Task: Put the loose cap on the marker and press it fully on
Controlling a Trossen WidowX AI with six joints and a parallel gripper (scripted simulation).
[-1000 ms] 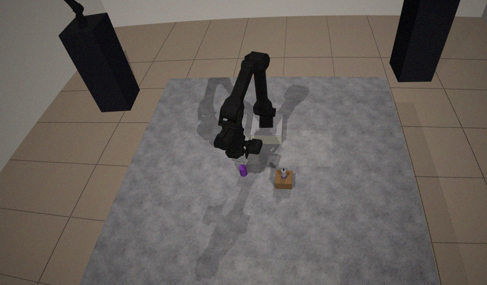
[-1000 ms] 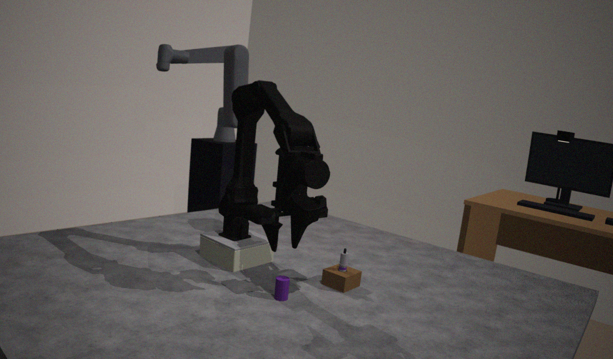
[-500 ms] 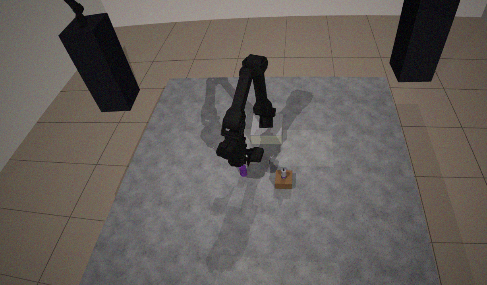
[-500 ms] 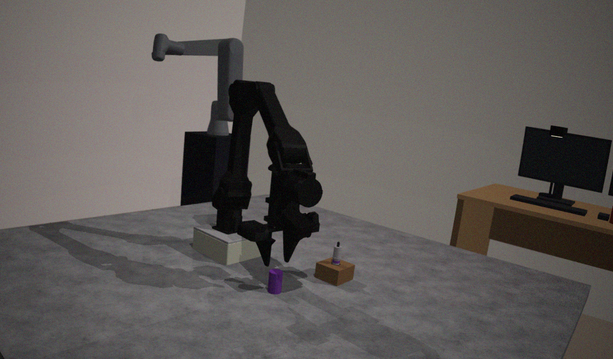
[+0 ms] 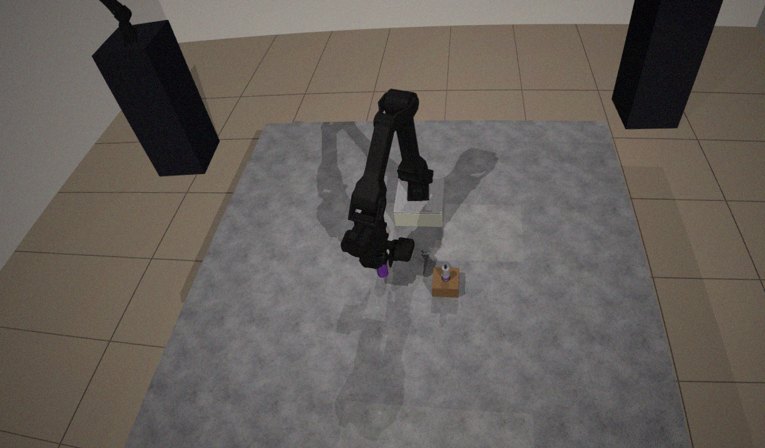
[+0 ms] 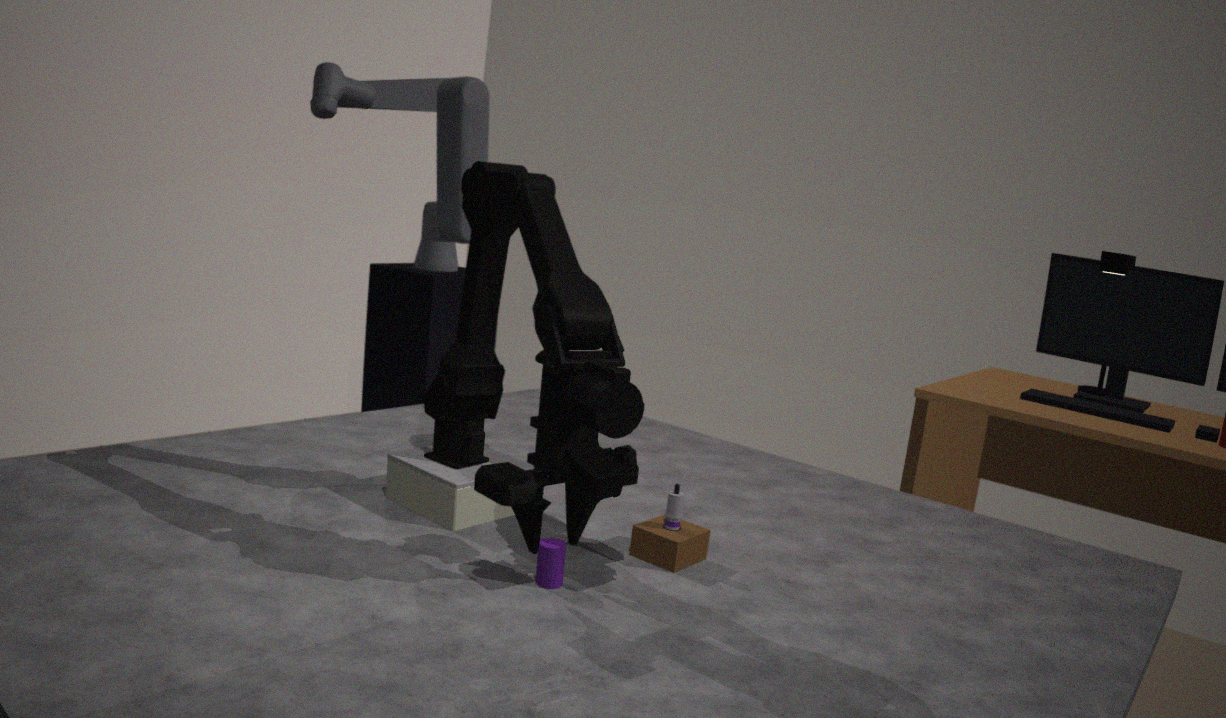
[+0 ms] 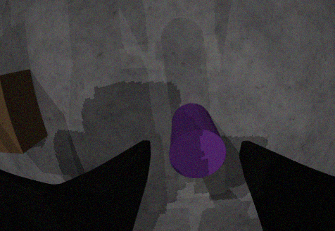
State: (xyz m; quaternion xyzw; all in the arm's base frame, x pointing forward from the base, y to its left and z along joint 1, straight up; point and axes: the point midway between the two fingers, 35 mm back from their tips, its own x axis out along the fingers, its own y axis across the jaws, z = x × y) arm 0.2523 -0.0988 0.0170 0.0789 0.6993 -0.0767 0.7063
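Right now the purple cap is 2 cm below my gripper tip. From my gripper tip the other things lie so: brown holder block (18 cm to the left, 5 cm ahead, 2 cm below).
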